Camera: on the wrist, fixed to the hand. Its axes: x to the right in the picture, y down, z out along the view.
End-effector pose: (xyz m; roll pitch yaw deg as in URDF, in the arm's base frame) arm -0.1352 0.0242 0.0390 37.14 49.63 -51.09
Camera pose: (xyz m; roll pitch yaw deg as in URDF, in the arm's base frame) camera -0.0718 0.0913 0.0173 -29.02 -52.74 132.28
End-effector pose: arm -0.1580 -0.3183 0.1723 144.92 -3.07 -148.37
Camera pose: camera -0.1638 -0.3154 0.2669 -133.98 5.97 34.03
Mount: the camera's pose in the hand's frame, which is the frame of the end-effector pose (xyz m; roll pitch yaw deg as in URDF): 0.0085 0.0587 -0.0740 10.76 -3.75 179.72
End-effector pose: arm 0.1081 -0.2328 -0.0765 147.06 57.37 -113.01
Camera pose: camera 0.0670 -0.3064 -0.0330 -139.54 -54.31 70.89
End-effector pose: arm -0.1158 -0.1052 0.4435 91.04 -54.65 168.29
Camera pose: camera -0.0875 -0.1855 0.4852 -75.05 54.27 -5.27
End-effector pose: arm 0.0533 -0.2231 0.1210 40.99 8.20 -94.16
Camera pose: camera 0.1455 -0.2358 0.1026 -30.63 -11.21 88.13
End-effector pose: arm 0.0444 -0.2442 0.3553 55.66 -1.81 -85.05
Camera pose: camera 0.1390 -0.2443 0.3623 -44.88 -0.54 97.89
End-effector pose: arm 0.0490 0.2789 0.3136 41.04 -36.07 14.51
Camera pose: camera 0.0422 0.3731 0.3046 -28.77 33.03 -162.81
